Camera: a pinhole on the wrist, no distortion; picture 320 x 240 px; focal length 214.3 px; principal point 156.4 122.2 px. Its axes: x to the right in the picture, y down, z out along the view. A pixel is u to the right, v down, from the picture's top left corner.
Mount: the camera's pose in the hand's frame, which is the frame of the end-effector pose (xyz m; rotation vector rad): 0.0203 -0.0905 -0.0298 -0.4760 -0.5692 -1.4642
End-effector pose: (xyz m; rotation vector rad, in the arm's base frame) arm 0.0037 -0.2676 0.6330 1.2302 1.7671 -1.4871
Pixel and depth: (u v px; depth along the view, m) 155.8 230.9 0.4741
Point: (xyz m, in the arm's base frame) 0.0364 -0.5337 0.2457
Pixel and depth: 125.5 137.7 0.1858
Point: 0.0194 -0.3564 0.5675
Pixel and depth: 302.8 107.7 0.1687
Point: -0.0910 -0.4315 0.6246
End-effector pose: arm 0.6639 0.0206 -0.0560 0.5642 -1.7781 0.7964
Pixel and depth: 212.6 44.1 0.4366
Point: 0.4249 -0.2055 -0.3156
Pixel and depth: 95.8 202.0 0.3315
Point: 0.3763 0.0198 -0.0308
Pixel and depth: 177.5 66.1 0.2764
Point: 0.5223 -0.0917 -0.1801
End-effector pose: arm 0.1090 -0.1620 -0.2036 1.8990 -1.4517 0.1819
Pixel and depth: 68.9 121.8 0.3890
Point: -0.1914 -0.2891 -0.2103
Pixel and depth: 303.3 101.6 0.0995
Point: 0.1564 -0.2134 -0.3040
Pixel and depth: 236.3 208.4 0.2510
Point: 0.0782 -0.3853 -0.3163
